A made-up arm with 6 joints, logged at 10 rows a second.
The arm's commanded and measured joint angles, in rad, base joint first. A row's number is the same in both.
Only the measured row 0 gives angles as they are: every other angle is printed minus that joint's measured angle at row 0.
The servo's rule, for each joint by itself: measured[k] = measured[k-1] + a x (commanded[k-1-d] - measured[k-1]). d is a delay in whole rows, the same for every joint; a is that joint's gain. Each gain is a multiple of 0.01, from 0.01 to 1. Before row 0 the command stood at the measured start. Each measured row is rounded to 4 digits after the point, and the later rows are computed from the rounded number. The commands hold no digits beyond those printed.
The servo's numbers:
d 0
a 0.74 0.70 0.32 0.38 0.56 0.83
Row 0, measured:
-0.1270 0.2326 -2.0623 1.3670 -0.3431 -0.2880
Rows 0 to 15, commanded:
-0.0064 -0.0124 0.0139 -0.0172 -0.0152 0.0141
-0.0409 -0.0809 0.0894 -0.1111 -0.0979 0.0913
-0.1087 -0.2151 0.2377 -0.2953 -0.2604 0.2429
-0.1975 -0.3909 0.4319 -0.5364 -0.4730 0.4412
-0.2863 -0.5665 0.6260 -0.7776 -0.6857 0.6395
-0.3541 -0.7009 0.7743 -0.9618 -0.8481 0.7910
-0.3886 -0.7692 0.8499 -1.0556 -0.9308 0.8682
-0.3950 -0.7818 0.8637 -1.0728 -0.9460 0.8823
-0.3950 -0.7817 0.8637 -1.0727 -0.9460 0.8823
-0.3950 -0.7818 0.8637 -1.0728 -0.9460 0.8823
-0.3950 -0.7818 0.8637 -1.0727 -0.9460 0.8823
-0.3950 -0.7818 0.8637 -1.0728 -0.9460 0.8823
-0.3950 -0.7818 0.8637 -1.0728 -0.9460 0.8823
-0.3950 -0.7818 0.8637 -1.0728 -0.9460 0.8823
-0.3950 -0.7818 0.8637 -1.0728 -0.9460 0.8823
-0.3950 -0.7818 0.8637 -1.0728 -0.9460 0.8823
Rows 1 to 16, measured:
-0.0047 -0.0087 0.0044 -0.0065 -0.0085 0.0117
-0.0315 -0.0592 0.0316 -0.0462 -0.0586 0.0778
-0.0886 -0.1683 0.0976 -0.1409 -0.1716 0.2148
-0.1692 -0.3241 0.2046 -0.2912 -0.3404 0.4027
-0.2559 -0.4938 0.3394 -0.4760 -0.5338 0.5992
-0.3286 -0.6388 0.4786 -0.6606 -0.7098 0.7584
-0.3730 -0.7301 0.5974 -0.8107 -0.8336 0.8495
-0.3893 -0.7663 0.6826 -0.9103 -0.8965 0.8767
-0.3935 -0.7771 0.7406 -0.9720 -0.9242 0.8813
-0.3946 -0.7804 0.7800 -1.0103 -0.9364 0.8821
-0.3949 -0.7814 0.8068 -1.0340 -0.9418 0.8823
-0.3950 -0.7817 0.8250 -1.0487 -0.9442 0.8823
-0.3950 -0.7818 0.8374 -1.0579 -0.9452 0.8823
-0.3950 -0.7818 0.8458 -1.0636 -0.9456 0.8823
-0.3950 -0.7818 0.8515 -1.0671 -0.9458 0.8823
-0.3950 -0.7818 0.8554 -1.0693 -0.9459 0.8823

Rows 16 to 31, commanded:
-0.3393 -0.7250 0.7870 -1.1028 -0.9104 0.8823
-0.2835 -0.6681 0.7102 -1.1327 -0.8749 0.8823
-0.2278 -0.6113 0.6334 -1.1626 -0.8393 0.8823
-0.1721 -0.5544 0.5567 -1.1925 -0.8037 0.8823
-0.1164 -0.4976 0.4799 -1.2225 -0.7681 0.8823
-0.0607 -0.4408 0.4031 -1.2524 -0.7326 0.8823
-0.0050 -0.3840 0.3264 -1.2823 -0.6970 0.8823
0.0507 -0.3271 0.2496 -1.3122 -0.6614 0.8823
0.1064 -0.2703 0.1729 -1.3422 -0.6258 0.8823
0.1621 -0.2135 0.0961 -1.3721 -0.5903 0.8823
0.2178 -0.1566 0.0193 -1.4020 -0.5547 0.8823
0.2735 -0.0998 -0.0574 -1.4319 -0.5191 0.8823
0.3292 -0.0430 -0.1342 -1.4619 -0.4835 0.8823
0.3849 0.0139 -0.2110 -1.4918 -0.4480 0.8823
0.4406 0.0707 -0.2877 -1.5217 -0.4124 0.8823
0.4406 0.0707 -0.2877 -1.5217 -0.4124 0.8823
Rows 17 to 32, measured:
-0.3538 -0.7420 0.8335 -1.0820 -0.9260 0.8823
-0.3018 -0.6903 0.7940 -1.1013 -0.8974 0.8823
-0.2470 -0.6350 0.7426 -1.1246 -0.8649 0.8823
-0.1916 -0.5786 0.6831 -1.1504 -0.8306 0.8823
-0.1360 -0.5219 0.6181 -1.1778 -0.7956 0.8823
-0.0803 -0.4651 0.5493 -1.2061 -0.7603 0.8823
-0.0246 -0.4083 0.4780 -1.2351 -0.7249 0.8823
0.0311 -0.3515 0.4049 -1.2644 -0.6893 0.8823
0.0868 -0.2947 0.3307 -1.2940 -0.6537 0.8823
0.1425 -0.2379 0.2556 -1.3237 -0.6182 0.8823
0.1982 -0.1810 0.1800 -1.3535 -0.5826 0.8823
0.2539 -0.1242 0.1040 -1.3833 -0.5470 0.8823
0.3096 -0.0674 0.0278 -1.4132 -0.5114 0.8823
0.3653 -0.0105 -0.0486 -1.4431 -0.4759 0.8823
0.4210 0.0463 -0.1251 -1.4730 -0.4403 0.8823
0.4355 0.0634 -0.1771 -1.4915 -0.4247 0.8823

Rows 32 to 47, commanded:
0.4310 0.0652 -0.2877 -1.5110 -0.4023 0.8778
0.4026 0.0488 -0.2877 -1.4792 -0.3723 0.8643
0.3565 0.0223 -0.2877 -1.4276 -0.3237 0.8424
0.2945 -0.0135 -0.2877 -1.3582 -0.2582 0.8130
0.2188 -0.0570 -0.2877 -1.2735 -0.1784 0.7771
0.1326 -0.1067 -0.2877 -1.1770 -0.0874 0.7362
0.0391 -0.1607 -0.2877 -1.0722 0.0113 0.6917
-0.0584 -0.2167 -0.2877 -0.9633 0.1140 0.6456
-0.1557 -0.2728 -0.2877 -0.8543 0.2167 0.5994
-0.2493 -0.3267 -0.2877 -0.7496 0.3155 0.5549
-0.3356 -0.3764 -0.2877 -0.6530 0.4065 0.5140
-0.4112 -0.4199 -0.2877 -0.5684 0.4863 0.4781
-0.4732 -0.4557 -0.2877 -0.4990 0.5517 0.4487
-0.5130 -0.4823 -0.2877 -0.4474 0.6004 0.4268
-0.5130 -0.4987 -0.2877 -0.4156 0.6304 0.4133
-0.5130 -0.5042 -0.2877 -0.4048 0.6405 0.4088
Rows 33 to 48, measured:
0.4322 0.0647 -0.2125 -1.4989 -0.4122 0.8786
0.4103 0.0536 -0.2366 -1.4914 -0.3899 0.8667
0.3705 0.0317 -0.2530 -1.4672 -0.3528 0.8465
0.3143 0.0001 -0.2641 -1.4258 -0.2998 0.8187
0.2436 -0.0399 -0.2717 -1.3679 -0.2318 0.7842
0.1615 -0.0867 -0.2768 -1.2954 -0.1509 0.7444
0.0709 -0.1385 -0.2803 -1.2106 -0.0601 0.7007
-0.0248 -0.1932 -0.2827 -1.1166 0.0374 0.6550
-0.1217 -0.2489 -0.2843 -1.0169 0.1378 0.6089
-0.2161 -0.3034 -0.2854 -0.9153 0.2373 0.5641
-0.3045 -0.3545 -0.2861 -0.8156 0.3321 0.5225
-0.3835 -0.4003 -0.2866 -0.7217 0.4185 0.4856
-0.4499 -0.4391 -0.2870 -0.6371 0.4931 0.4550
-0.4966 -0.4693 -0.2872 -0.5650 0.5532 0.4316
-0.5087 -0.4899 -0.2874 -0.5082 0.5964 0.4164
-0.5119 -0.4999 -0.2875 -0.4689 0.6211 0.4101

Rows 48 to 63, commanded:
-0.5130 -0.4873 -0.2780 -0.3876 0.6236 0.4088
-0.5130 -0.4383 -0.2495 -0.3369 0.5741 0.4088
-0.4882 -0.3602 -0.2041 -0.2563 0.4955 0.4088
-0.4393 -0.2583 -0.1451 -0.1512 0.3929 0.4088
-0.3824 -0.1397 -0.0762 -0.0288 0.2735 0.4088
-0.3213 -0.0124 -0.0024 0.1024 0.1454 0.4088
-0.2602 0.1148 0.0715 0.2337 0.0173 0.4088
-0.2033 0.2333 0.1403 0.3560 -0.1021 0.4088
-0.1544 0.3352 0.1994 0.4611 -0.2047 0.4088
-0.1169 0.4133 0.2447 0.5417 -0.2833 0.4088
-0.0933 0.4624 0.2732 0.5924 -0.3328 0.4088
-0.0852 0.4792 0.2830 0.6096 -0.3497 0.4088
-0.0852 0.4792 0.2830 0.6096 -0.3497 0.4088
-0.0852 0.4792 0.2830 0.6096 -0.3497 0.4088
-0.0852 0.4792 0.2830 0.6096 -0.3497 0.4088
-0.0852 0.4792 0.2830 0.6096 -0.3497 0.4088
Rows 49 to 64, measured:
-0.5127 -0.4911 -0.2845 -0.4380 0.6225 0.4090
-0.5129 -0.4541 -0.2733 -0.3996 0.5954 0.4088
-0.4946 -0.3884 -0.2512 -0.3451 0.5395 0.4088
-0.4537 -0.2973 -0.2172 -0.2714 0.4574 0.4088
-0.4009 -0.1870 -0.1721 -0.1792 0.3544 0.4088
-0.3420 -0.0648 -0.1178 -0.0722 0.2374 0.4088
-0.2815 0.0609 -0.0572 0.0440 0.1141 0.4088
-0.2236 0.1816 0.0060 0.1626 -0.0070 0.4088
-0.1724 0.2891 0.0679 0.2760 -0.1177 0.4088
-0.1313 0.3760 0.1245 0.3770 -0.2104 0.4088
-0.1032 0.4365 0.1721 0.4589 -0.2789 0.4088
-0.0899 0.4664 0.2076 0.5162 -0.3185 0.4088
-0.0864 0.4754 0.2317 0.5517 -0.3360 0.4088
-0.0855 0.4781 0.2481 0.5737 -0.3437 0.4088
-0.0853 0.4789 0.2593 0.5873 -0.3471 0.4088
-0.0852 0.4791 0.2669 0.5958 -0.3486 0.4088

